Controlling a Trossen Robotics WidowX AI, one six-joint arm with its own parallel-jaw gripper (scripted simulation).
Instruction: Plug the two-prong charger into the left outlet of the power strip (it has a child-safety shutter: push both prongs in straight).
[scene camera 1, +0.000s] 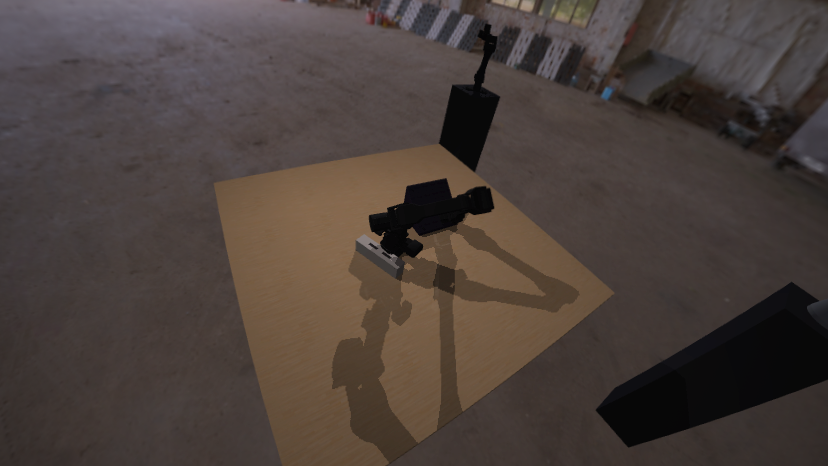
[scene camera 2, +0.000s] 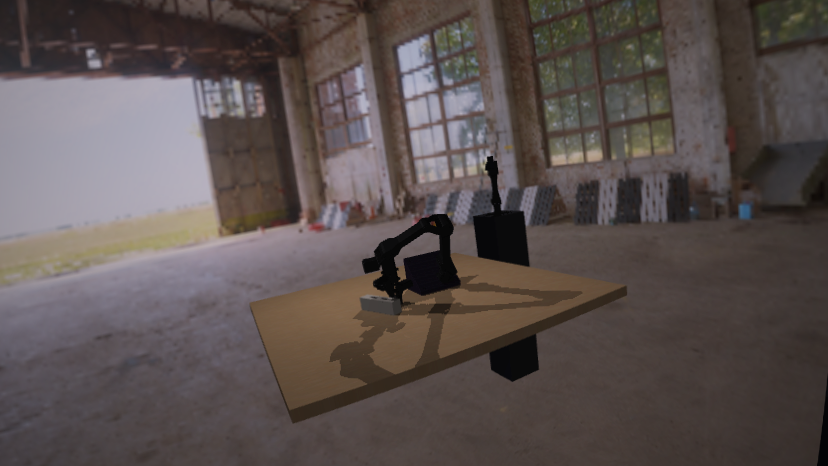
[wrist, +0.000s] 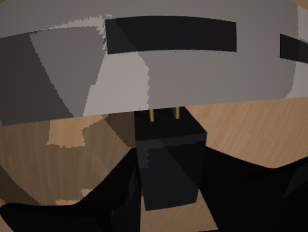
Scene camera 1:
my gripper
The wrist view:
my gripper
two-prong charger: held by my gripper
